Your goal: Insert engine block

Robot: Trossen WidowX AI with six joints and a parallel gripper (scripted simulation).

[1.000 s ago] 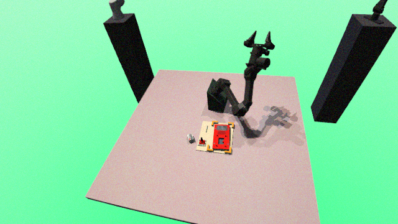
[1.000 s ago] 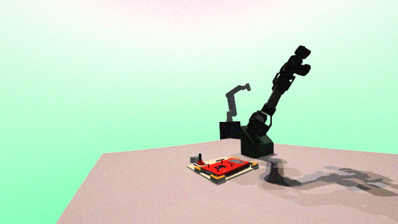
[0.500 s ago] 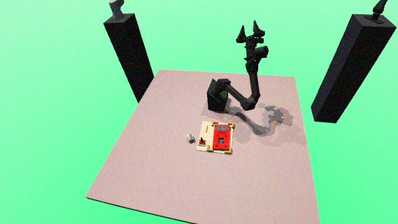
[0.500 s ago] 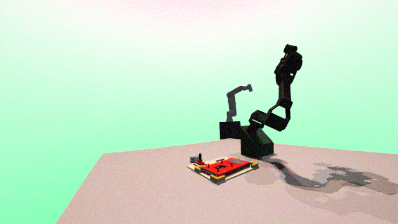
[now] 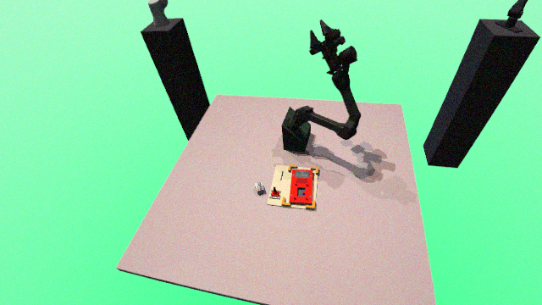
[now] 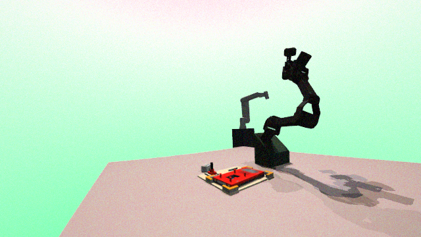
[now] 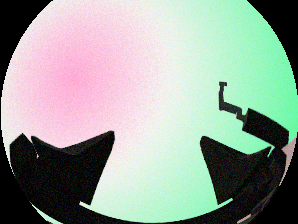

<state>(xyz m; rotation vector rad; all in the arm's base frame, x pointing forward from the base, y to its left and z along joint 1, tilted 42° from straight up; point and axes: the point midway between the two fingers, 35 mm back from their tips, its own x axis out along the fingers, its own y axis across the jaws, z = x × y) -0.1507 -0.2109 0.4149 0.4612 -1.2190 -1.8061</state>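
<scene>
My gripper tip is now 620 mm above the grey engine block, 460 mm short of it and 220 mm to the left of it.
</scene>
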